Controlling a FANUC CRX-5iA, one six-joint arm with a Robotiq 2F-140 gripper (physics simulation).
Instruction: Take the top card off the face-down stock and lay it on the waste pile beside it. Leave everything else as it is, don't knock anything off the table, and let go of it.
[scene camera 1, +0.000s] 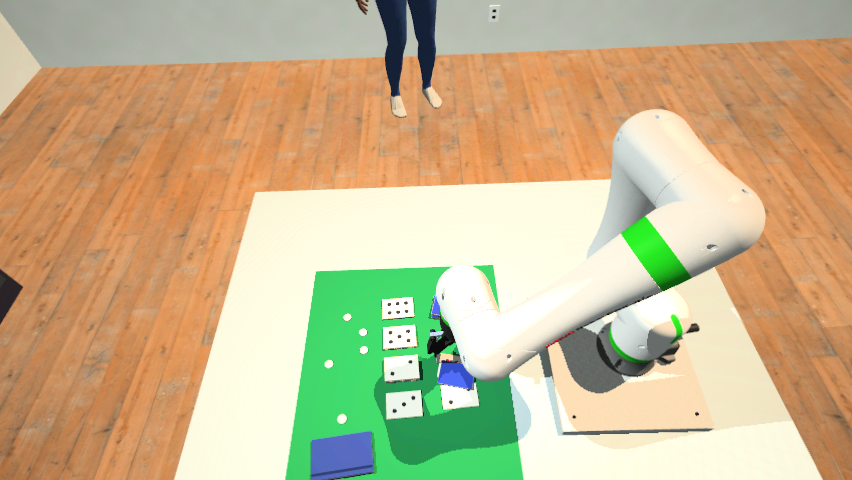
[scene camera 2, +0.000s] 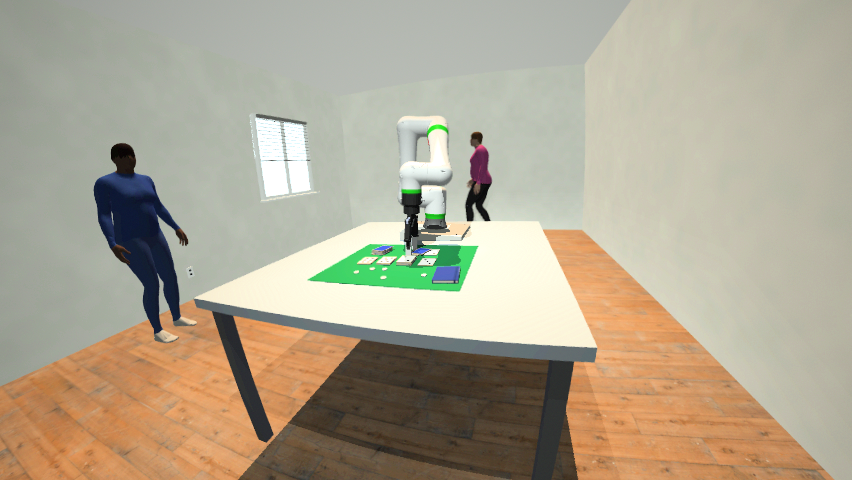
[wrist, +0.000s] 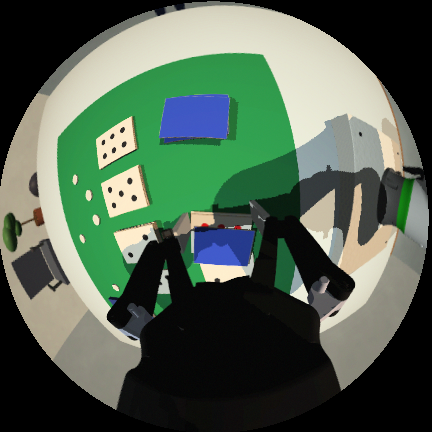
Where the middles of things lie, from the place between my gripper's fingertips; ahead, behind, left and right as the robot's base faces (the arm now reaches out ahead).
I see my gripper 140 mm short of the green mat (scene camera 1: 355, 386), 20 mm to the left of it and 10 mm above it.
